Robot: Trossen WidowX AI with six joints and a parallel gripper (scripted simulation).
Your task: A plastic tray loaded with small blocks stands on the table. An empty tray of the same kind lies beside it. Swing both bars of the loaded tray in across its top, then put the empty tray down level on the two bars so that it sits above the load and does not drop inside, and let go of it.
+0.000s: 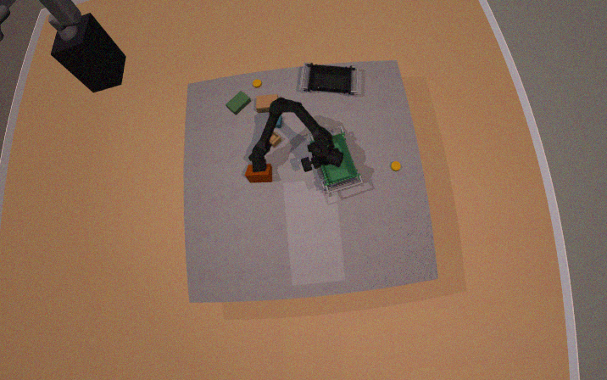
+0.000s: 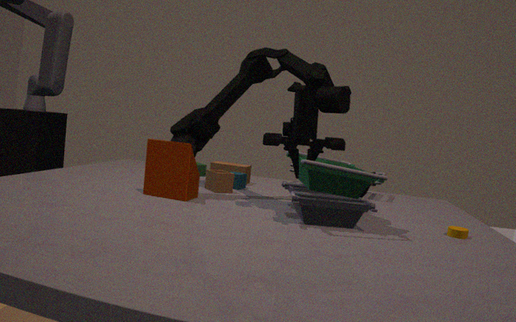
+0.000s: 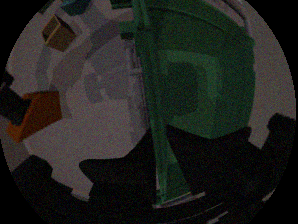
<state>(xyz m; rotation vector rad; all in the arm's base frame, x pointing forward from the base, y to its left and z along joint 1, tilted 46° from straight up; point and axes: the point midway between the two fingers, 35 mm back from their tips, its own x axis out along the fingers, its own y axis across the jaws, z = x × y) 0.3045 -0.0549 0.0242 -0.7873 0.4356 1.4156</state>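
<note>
Right now the green tray is 6 cm ahead of my gripper tip, 3 cm above it and 1 cm to the left of it. Round my gripper tip: small box (24 cm behind, 20 cm to the left, 7 cm below); cyan block (30 cm to the left, 21 cm behind, 6 cm below); tan block (42 cm to the left, 25 cm behind, 6 cm below).
</note>
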